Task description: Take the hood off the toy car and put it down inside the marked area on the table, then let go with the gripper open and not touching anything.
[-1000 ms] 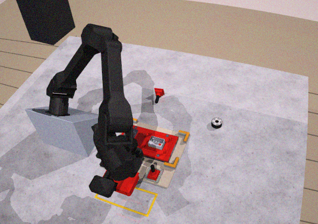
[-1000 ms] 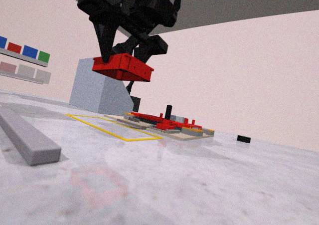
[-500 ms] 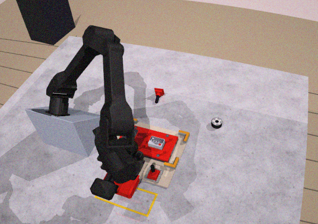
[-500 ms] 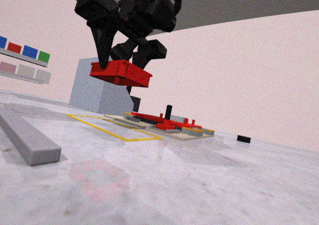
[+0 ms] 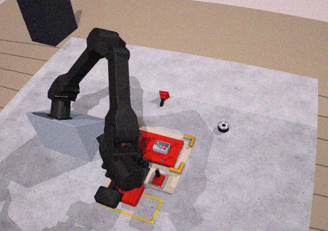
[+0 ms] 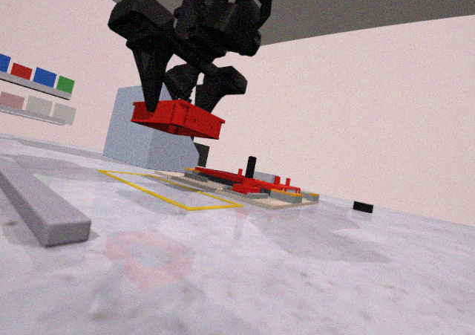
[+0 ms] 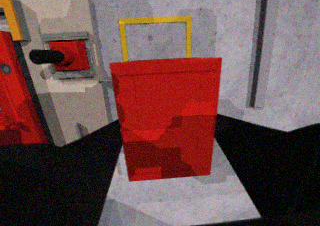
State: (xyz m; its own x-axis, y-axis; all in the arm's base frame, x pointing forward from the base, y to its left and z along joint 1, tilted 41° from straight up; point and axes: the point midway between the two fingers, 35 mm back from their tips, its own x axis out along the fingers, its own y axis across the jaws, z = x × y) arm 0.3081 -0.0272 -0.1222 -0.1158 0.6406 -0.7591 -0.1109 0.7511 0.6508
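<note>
Right now the grey bar is 13 cm to the right of my gripper tip, 8 cm below it and 6 cm ahead of it. Also, from my gripper tip: red hood right at my gripper tip; black wheel 40 cm to the left, 16 cm ahead, 7 cm below.
</note>
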